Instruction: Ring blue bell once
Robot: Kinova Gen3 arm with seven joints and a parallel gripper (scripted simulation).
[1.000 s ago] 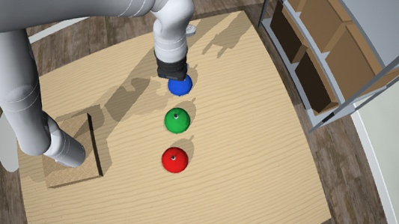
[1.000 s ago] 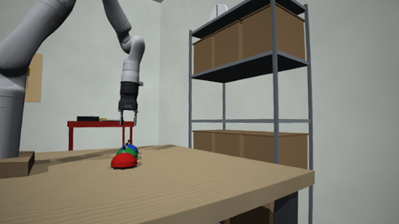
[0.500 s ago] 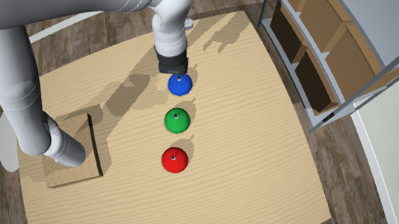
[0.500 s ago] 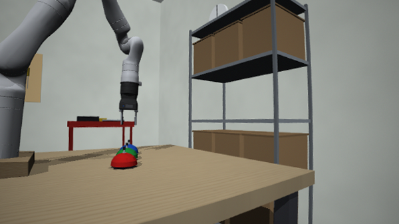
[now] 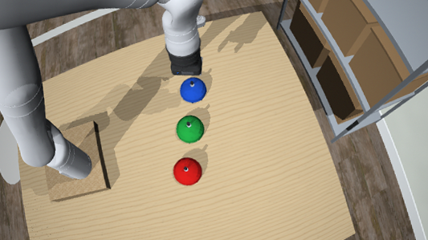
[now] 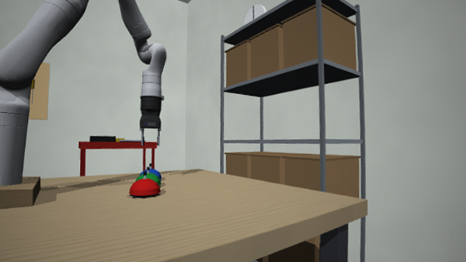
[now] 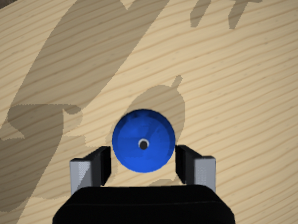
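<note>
The blue bell is 110 mm below my hand. Also, from my hand: green bell 110 mm to the right, 110 mm below, 60 mm behind; then red bell 220 mm to the right, 120 mm behind, 110 mm below.
</note>
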